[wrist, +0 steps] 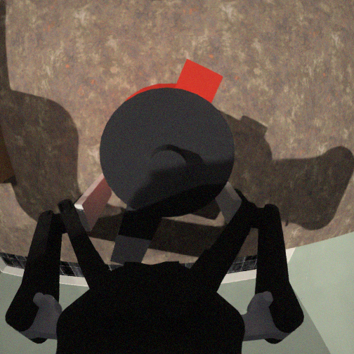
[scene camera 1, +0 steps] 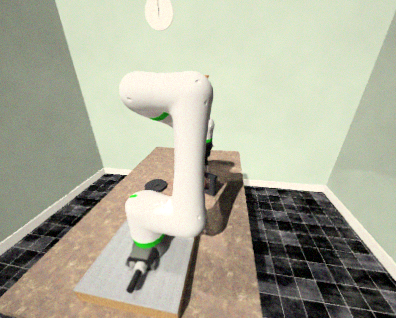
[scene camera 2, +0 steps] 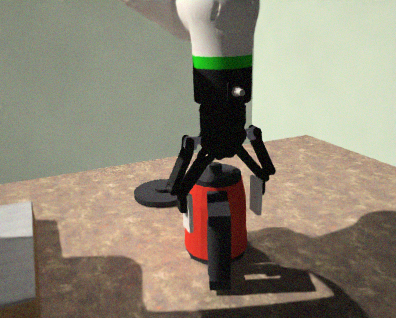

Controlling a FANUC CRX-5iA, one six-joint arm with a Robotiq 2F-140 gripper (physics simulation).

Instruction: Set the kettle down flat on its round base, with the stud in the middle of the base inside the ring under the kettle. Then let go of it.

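The red kettle [scene camera 2: 239,215] [wrist: 200,80] stands upright on the table, its black handle [scene camera 2: 219,250] [wrist: 132,248] towards scene camera 2. In scene view 1 the arm hides much of the kettle [scene camera 1: 212,184]. The black round base [scene camera 1: 155,185] [scene camera 2: 150,194] lies flat on the table, apart from the kettle; one finger partly covers it in scene view 2. Its small stud [scene camera 2: 162,189] shows beside that finger. My gripper [scene camera 2: 221,204] [wrist: 160,182] is open and points down, its pads on opposite sides of the kettle's upper body. The ring under the kettle is hidden.
The stone-patterned table [scene camera 1: 225,280] [scene camera 2: 300,165] [wrist: 290,40] carries a raised grey platform [scene camera 1: 100,280] [scene camera 2: 15,220], on which the arm is mounted. Shadows of the arm and kettle fall across the table. The table's far edge shows behind the kettle and base in scene view 2.
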